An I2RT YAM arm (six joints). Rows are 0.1 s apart.
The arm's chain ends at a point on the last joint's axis. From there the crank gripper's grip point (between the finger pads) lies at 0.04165 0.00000 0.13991 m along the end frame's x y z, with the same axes.
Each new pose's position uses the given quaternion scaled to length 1; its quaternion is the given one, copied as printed.
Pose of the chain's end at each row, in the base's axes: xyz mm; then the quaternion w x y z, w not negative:
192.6, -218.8, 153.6, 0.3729, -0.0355, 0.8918, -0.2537
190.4, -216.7, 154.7, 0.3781, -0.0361, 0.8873, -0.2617
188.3, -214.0, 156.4, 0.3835, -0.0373, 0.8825, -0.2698
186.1, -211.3, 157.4, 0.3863, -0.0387, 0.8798, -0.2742
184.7, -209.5, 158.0, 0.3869, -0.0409, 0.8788, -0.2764
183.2, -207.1, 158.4, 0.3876, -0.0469, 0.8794, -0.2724
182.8, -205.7, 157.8, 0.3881, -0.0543, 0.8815, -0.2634
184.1, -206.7, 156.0, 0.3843, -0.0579, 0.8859, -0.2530
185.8, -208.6, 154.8, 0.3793, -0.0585, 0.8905, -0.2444
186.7, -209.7, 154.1, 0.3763, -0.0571, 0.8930, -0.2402
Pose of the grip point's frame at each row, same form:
258.2, -288.9, 43.7, 0.3729, -0.0355, 0.8918, -0.2537
257.3, -288.8, 46.8, 0.3781, -0.0361, 0.8873, -0.2617
256.5, -288.0, 50.7, 0.3835, -0.0373, 0.8825, -0.2698
255.1, -286.3, 52.9, 0.3863, -0.0387, 0.8798, -0.2742
254.0, -284.9, 54.0, 0.3869, -0.0409, 0.8788, -0.2764
253.2, -281.3, 54.0, 0.3876, -0.0469, 0.8794, -0.2724
253.7, -277.3, 52.1, 0.3881, -0.0543, 0.8815, -0.2634
254.4, -275.6, 48.2, 0.3843, -0.0579, 0.8859, -0.2530
254.9, -275.4, 44.9, 0.3793, -0.0585, 0.8905, -0.2444
255.0, -275.5, 43.1, 0.3763, -0.0571, 0.8930, -0.2402

